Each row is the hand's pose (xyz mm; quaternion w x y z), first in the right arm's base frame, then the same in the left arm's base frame.
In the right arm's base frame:
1: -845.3 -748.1 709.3 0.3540 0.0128 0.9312 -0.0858
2: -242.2 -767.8 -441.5 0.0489 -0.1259 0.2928 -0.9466
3: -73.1 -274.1 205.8 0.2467 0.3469 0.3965 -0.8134
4: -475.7 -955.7 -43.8 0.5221 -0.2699 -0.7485 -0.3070
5: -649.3 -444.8 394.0 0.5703 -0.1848 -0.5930 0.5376
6: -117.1 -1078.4 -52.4 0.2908 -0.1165 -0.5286 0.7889
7: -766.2 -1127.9 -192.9 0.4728 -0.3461 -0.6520 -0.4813
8: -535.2 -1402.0 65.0 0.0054 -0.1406 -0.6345 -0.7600
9: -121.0 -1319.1 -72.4 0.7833 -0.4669 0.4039 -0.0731
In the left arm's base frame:
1: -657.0 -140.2 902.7 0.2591 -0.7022 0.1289 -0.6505
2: 633.0 -227.4 1032.2 0.3669 -0.0847 -0.7882 -0.4868
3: 187.9 -353.8 341.4 0.7719 -0.1932 -0.4622 -0.3915
4: 176.2 -46.1 1112.2 0.0512 0.1378 0.6406 -0.7536
5: -291.1 -407.8 746.6 0.3249 0.3336 -0.1466 -0.8727
6: 388.6 213.6 935.8 0.4437 0.1400 -0.4421 -0.7669
7: 137.0 -80.5 1477.7 0.0382 0.1368 0.7910 -0.5951
8: 60.1 334.8 1348.9 0.1418 0.3396 -0.8711 0.3252
9: 406.8 406.1 1080.6 0.1087 0.9553 0.2659 0.0697

